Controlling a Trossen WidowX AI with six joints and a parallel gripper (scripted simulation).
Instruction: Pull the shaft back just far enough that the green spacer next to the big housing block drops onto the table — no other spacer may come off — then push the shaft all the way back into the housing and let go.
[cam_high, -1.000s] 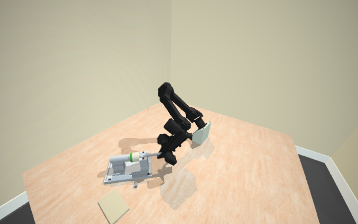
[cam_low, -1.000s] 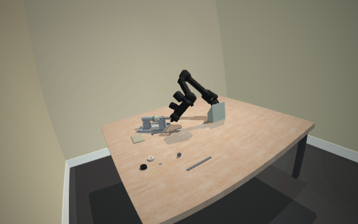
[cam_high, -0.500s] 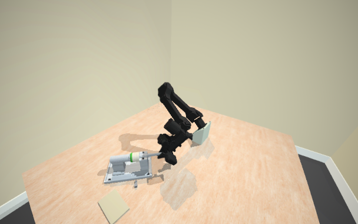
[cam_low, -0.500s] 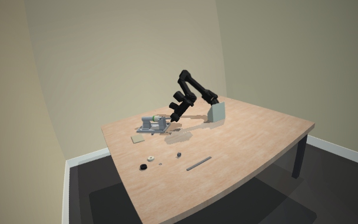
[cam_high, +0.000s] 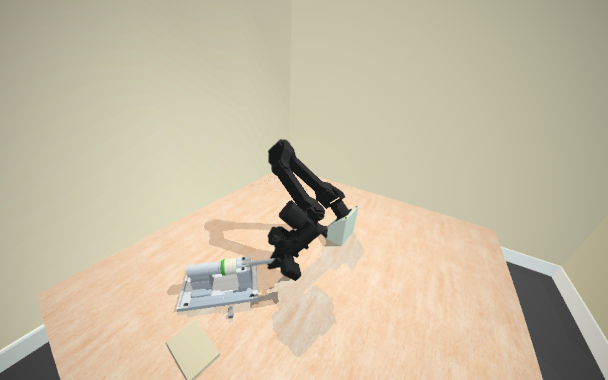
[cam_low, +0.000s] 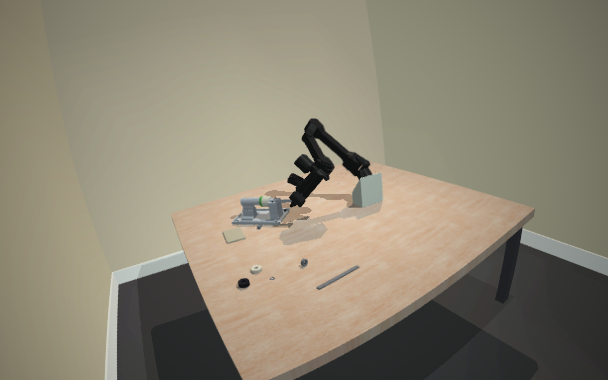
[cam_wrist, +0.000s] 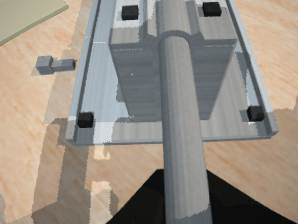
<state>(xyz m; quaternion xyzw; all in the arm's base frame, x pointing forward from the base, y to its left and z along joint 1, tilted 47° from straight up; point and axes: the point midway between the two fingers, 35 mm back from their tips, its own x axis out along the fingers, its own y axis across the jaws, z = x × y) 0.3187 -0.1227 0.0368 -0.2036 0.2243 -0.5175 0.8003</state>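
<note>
The grey shaft is 3 cm ahead of my gripper tip, 3 cm to the right of it and 2 cm above it. Round my gripper tip: tan square plate (27 cm ahead, 3 cm to the right, 5 cm below); then cream spacer (7 cm ahead, 8 cm to the right, 2 cm above); then green spacer (9 cm ahead, 10 cm to the right, 2 cm above).
</note>
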